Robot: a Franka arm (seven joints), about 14 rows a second.
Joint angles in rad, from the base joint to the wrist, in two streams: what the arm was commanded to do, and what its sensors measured. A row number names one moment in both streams.
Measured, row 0: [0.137 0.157 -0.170 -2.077 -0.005 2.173 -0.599]
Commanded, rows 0 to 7: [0.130 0.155 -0.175 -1.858 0.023 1.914 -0.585]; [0.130 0.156 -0.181 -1.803 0.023 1.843 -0.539]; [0.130 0.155 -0.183 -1.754 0.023 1.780 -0.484]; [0.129 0.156 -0.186 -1.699 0.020 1.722 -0.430]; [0.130 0.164 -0.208 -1.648 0.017 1.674 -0.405]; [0.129 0.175 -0.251 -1.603 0.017 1.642 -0.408]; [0.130 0.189 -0.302 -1.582 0.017 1.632 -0.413]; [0.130 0.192 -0.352 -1.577 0.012 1.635 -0.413]
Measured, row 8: [0.134 0.144 -0.267 -1.645 0.006 1.670 -0.417]
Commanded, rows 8 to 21: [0.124 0.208 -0.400 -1.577 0.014 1.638 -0.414]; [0.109 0.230 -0.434 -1.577 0.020 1.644 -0.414]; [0.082 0.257 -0.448 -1.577 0.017 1.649 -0.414]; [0.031 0.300 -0.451 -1.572 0.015 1.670 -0.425]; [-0.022 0.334 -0.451 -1.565 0.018 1.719 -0.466]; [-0.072 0.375 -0.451 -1.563 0.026 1.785 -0.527]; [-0.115 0.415 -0.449 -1.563 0.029 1.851 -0.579]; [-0.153 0.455 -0.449 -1.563 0.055 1.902 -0.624]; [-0.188 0.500 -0.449 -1.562 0.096 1.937 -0.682]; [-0.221 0.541 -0.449 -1.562 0.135 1.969 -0.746]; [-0.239 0.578 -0.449 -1.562 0.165 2.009 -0.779]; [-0.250 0.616 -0.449 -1.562 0.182 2.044 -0.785]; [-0.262 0.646 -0.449 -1.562 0.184 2.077 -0.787]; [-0.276 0.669 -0.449 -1.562 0.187 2.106 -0.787]
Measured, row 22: [-0.255 0.610 -0.453 -1.611 0.160 2.081 -0.765]
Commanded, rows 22 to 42: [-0.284 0.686 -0.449 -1.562 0.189 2.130 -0.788]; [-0.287 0.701 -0.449 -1.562 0.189 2.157 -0.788]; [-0.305 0.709 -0.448 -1.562 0.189 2.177 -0.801]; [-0.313 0.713 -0.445 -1.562 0.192 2.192 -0.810]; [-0.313 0.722 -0.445 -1.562 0.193 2.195 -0.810]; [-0.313 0.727 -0.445 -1.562 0.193 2.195 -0.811]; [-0.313 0.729 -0.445 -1.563 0.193 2.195 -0.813]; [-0.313 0.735 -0.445 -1.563 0.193 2.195 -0.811]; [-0.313 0.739 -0.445 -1.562 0.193 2.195 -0.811]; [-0.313 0.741 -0.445 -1.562 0.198 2.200 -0.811]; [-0.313 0.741 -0.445 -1.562 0.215 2.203 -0.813]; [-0.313 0.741 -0.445 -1.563 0.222 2.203 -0.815]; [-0.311 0.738 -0.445 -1.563 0.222 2.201 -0.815]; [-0.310 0.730 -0.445 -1.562 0.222 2.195 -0.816]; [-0.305 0.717 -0.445 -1.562 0.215 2.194 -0.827]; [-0.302 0.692 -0.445 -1.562 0.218 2.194 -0.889]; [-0.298 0.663 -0.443 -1.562 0.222 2.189 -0.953]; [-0.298 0.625 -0.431 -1.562 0.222 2.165 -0.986]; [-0.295 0.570 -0.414 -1.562 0.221 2.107 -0.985]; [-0.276 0.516 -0.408 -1.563 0.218 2.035 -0.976]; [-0.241 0.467 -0.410 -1.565 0.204 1.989 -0.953]
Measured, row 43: [-0.285 0.598 -0.420 -1.531 0.206 2.082 -0.946]
